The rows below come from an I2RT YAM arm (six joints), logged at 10 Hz.
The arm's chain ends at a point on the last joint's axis. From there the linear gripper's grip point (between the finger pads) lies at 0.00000 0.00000 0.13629 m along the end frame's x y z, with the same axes.
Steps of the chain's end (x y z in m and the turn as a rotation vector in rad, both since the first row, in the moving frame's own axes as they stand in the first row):
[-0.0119, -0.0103, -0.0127, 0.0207, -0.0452, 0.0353]
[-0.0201, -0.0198, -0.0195, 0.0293, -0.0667, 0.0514]
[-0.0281, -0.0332, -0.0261, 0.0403, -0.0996, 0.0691]
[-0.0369, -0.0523, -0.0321, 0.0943, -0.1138, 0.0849]
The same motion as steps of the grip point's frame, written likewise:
[-0.0180, -0.0132, -0.0129, 0.0207, -0.0452, 0.0353]
[-0.0291, -0.0240, -0.0199, 0.0293, -0.0667, 0.0514]
[-0.0414, -0.0391, -0.0269, 0.0403, -0.0996, 0.0691]
[-0.0518, -0.0657, -0.0336, 0.0943, -0.1138, 0.0849]

